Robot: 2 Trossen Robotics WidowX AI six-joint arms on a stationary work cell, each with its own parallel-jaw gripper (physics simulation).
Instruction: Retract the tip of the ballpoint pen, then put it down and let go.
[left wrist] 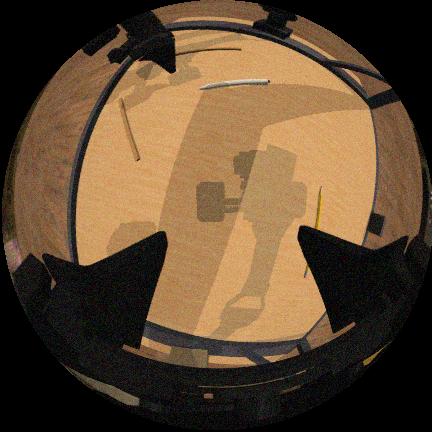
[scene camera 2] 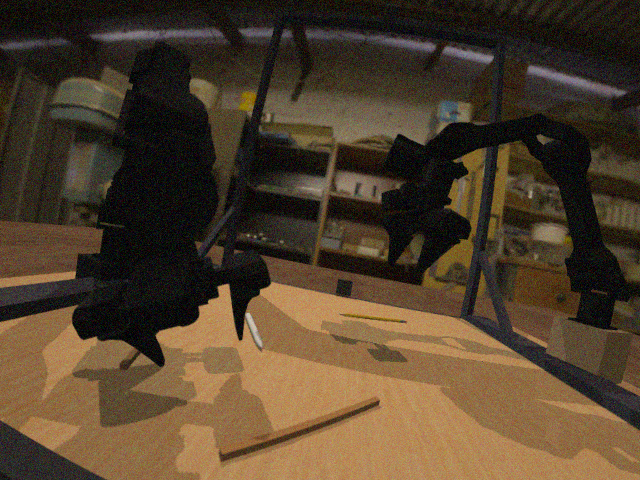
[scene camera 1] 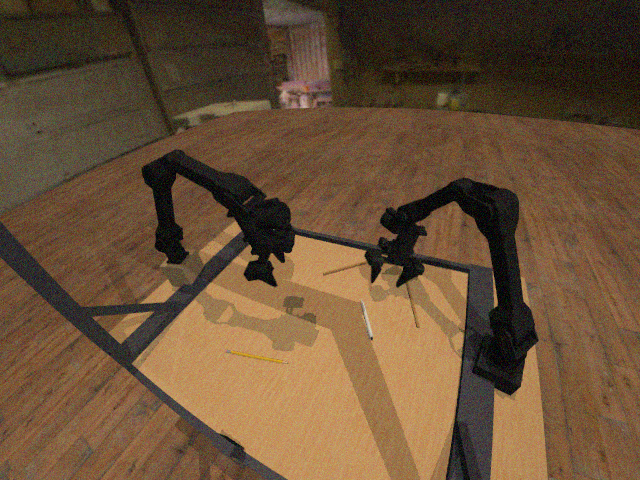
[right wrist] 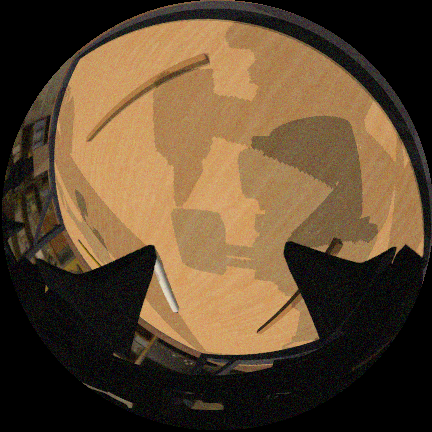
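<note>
The white ballpoint pen lies flat on the wooden table top. One end is dark and the other tapers; whether the writing tip is out is too small to tell. In the right wrist view a finger hides part of it. My right gripper is open and empty, above the table and beside the pen. My left gripper is open and empty, higher up and well apart from the pen, to its left in scene camera 1.
A yellow pencil lies apart from the pen. One brown stick lies beyond it in scene camera 1; another stick lies near the right gripper. Dark frame beams edge the table.
</note>
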